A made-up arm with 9 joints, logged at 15 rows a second.
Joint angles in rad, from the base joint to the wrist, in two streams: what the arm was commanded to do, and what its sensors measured. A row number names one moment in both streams.
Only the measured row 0 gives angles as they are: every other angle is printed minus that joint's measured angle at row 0.
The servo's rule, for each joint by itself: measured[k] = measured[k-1] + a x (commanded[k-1-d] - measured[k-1]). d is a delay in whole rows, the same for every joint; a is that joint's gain. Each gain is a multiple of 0.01, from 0.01 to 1. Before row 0 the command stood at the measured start. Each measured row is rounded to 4 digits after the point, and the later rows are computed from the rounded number. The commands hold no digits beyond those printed.
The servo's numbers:
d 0
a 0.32 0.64 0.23 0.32 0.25 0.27 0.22 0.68 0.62
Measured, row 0:
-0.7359, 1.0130, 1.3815, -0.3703, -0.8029, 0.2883, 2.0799, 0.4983, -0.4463
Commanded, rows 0 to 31:
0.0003, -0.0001, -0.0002, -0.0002, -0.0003, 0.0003, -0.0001, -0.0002, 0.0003
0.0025, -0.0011, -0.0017, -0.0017, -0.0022, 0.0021, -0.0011, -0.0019, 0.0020
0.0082, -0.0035, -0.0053, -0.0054, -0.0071, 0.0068, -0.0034, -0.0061, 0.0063
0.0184, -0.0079, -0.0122, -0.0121, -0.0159, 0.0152, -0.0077, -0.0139, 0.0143
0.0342, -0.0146, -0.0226, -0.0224, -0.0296, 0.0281, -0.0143, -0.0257, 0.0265
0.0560, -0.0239, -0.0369, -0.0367, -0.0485, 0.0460, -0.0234, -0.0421, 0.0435
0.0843, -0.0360, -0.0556, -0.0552, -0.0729, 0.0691, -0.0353, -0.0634, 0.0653
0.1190, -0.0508, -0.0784, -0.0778, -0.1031, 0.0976, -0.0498, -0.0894, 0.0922
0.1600, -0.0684, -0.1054, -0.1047, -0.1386, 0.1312, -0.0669, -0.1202, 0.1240
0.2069, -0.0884, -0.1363, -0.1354, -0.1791, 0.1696, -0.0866, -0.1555, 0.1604
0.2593, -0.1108, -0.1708, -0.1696, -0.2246, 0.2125, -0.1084, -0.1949, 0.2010
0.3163, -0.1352, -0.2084, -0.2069, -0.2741, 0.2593, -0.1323, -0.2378, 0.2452
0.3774, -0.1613, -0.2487, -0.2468, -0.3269, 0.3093, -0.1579, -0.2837, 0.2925
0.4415, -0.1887, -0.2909, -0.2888, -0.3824, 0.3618, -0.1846, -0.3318, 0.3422
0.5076, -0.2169, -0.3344, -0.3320, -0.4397, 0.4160, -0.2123, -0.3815, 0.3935
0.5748, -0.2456, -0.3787, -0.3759, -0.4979, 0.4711, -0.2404, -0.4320, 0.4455
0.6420, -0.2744, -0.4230, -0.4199, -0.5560, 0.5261, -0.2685, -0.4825, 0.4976
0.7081, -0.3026, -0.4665, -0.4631, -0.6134, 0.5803, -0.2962, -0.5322, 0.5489
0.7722, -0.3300, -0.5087, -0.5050, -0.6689, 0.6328, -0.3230, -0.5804, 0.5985
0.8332, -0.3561, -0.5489, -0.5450, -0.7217, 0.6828, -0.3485, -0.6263, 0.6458
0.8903, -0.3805, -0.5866, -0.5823, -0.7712, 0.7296, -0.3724, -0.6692, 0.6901
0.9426, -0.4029, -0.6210, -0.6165, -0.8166, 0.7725, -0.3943, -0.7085, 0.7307
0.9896, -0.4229, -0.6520, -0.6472, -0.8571, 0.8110, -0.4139, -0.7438, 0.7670
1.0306, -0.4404, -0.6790, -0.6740, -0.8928, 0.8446, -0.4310, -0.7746, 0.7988
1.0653, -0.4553, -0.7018, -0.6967, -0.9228, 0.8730, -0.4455, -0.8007, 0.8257
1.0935, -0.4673, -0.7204, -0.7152, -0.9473, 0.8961, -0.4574, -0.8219, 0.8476
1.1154, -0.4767, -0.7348, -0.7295, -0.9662, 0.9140, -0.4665, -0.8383, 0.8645
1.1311, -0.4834, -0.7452, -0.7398, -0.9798, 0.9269, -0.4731, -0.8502, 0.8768
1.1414, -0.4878, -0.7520, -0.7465, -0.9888, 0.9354, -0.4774, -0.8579, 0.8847
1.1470, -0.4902, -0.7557, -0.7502, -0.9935, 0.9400, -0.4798, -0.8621, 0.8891
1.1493, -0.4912, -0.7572, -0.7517, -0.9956, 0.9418, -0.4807, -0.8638, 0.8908
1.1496, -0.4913, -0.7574, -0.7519, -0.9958, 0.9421, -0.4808, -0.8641, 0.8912
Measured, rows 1 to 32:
0.0001, -0.0001, 0.0000, -0.0001, -0.0001, 0.0001, 0.0000, -0.0001, 0.0002
0.0009, -0.0007, -0.0004, -0.0006, -0.0006, 0.0006, -0.0002, -0.0013, 0.0013
0.0032, -0.0025, -0.0015, -0.0021, -0.0022, 0.0023, -0.0009, -0.0046, 0.0044
0.0081, -0.0060, -0.0040, -0.0053, -0.0056, 0.0058, -0.0024, -0.0109, 0.0105
0.0165, -0.0115, -0.0083, -0.0108, -0.0116, 0.0118, -0.0050, -0.0210, 0.0204
0.0291, -0.0194, -0.0149, -0.0191, -0.0208, 0.0210, -0.0090, -0.0353, 0.0347
0.0468, -0.0300, -0.0243, -0.0307, -0.0338, 0.0340, -0.0148, -0.0544, 0.0537
0.0699, -0.0433, -0.0367, -0.0458, -0.0511, 0.0512, -0.0225, -0.0782, 0.0776
0.0987, -0.0594, -0.0525, -0.0646, -0.0730, 0.0728, -0.0323, -0.1068, 0.1064
0.1333, -0.0780, -0.0718, -0.0873, -0.0995, 0.0989, -0.0442, -0.1399, 0.1399
0.1736, -0.0990, -0.0946, -0.1136, -0.1308, 0.1296, -0.0583, -0.1773, 0.1778
0.2193, -0.1222, -0.1208, -0.1435, -0.1666, 0.1646, -0.0746, -0.2184, 0.2196
0.2699, -0.1472, -0.1502, -0.1766, -0.2067, 0.2037, -0.0929, -0.2628, 0.2648
0.3248, -0.1738, -0.1826, -0.2125, -0.2506, 0.2464, -0.1131, -0.3097, 0.3128
0.3833, -0.2014, -0.2175, -0.2507, -0.2979, 0.2922, -0.1349, -0.3585, 0.3628
0.4446, -0.2297, -0.2546, -0.2908, -0.3479, 0.3405, -0.1581, -0.4085, 0.4141
0.5078, -0.2583, -0.2933, -0.3321, -0.3999, 0.3906, -0.1824, -0.4588, 0.4659
0.5719, -0.2867, -0.3331, -0.3740, -0.4533, 0.4418, -0.2074, -0.5087, 0.5174
0.6360, -0.3144, -0.3735, -0.4159, -0.5072, 0.4934, -0.2328, -0.5575, 0.5677
0.6991, -0.3411, -0.4138, -0.4572, -0.5608, 0.5445, -0.2583, -0.6043, 0.6161
0.7603, -0.3663, -0.4535, -0.4972, -0.6134, 0.5945, -0.2834, -0.6484, 0.6620
0.8186, -0.3897, -0.4920, -0.5354, -0.6642, 0.6426, -0.3078, -0.6893, 0.7046
0.8733, -0.4109, -0.5288, -0.5712, -0.7124, 0.6881, -0.3311, -0.7264, 0.7433
0.9236, -0.4298, -0.5633, -0.6041, -0.7575, 0.7304, -0.3531, -0.7592, 0.7777
0.9689, -0.4461, -0.5952, -0.6337, -0.7988, 0.7689, -0.3734, -0.7874, 0.8075
1.0088, -0.4597, -0.6240, -0.6598, -0.8359, 0.8032, -0.3919, -0.8109, 0.8324
1.0429, -0.4706, -0.6495, -0.6821, -0.8685, 0.8331, -0.4083, -0.8295, 0.8523
1.0711, -0.4788, -0.6715, -0.7006, -0.8963, 0.8584, -0.4226, -0.8436, 0.8675
1.0936, -0.4846, -0.6900, -0.7153, -0.9194, 0.8792, -0.4347, -0.8533, 0.8782
1.1107, -0.4882, -0.7051, -0.7265, -0.9379, 0.8956, -0.4446, -0.8593, 0.8850
1.1231, -0.4901, -0.7171, -0.7346, -0.9523, 0.9081, -0.4525, -0.8624, 0.8886
1.1316, -0.4909, -0.7264, -0.7401, -0.9632, 0.9173, -0.4587, -0.8636, 0.8902

